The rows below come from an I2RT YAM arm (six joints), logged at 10 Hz.
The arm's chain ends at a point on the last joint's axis. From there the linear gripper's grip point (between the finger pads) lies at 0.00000 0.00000 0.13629 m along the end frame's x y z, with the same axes.
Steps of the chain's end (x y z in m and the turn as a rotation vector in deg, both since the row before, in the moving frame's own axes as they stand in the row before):
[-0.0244 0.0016 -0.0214 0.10 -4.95 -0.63]
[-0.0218 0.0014 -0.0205 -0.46 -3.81 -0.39]
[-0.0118 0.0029 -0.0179 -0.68 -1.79 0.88]
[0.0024 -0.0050 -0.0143 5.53 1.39 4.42]
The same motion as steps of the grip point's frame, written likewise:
[-0.0362 0.0014 -0.0219 0.10 -4.95 -0.63]
[-0.0309 0.0025 -0.0208 -0.46 -3.81 -0.39]
[-0.0161 0.0045 -0.0180 -0.68 -1.79 0.88]
[0.0062 -0.0180 -0.0150 5.53 1.39 4.42]

